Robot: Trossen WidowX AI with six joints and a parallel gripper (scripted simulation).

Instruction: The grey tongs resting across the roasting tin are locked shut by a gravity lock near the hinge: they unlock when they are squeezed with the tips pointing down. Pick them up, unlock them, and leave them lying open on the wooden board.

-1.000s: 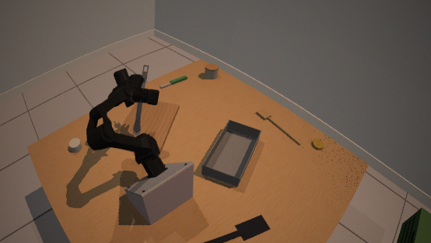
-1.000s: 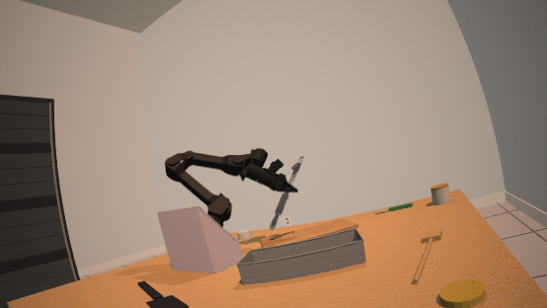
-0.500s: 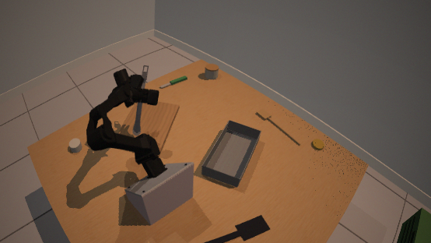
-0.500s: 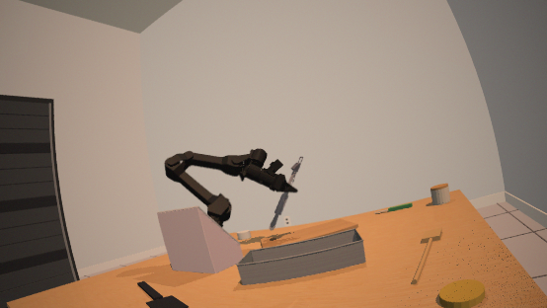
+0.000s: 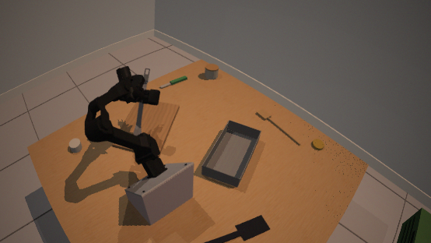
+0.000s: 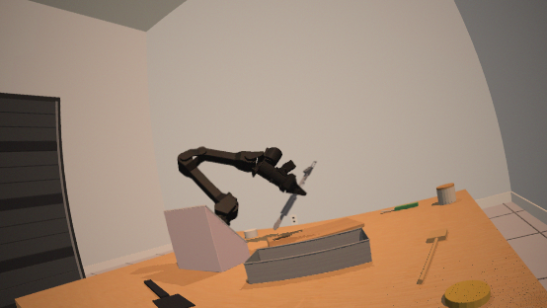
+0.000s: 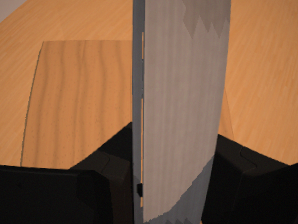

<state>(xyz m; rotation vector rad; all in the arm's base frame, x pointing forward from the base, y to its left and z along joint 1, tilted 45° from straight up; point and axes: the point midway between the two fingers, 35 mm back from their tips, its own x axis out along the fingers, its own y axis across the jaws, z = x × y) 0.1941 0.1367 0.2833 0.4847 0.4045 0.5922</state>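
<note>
Now: gripper tip 10 mm to the right of the wooden board and 160 mm above it. From my gripper tip the other things lie so: black flat piece 210 mm behind, 650 mm to the right, 160 mm below; then green-handled tool 350 mm ahead, 160 mm to the left, 160 mm below; then grey roasting tin 110 mm ahead, 420 mm to the right, 140 mm below.
</note>
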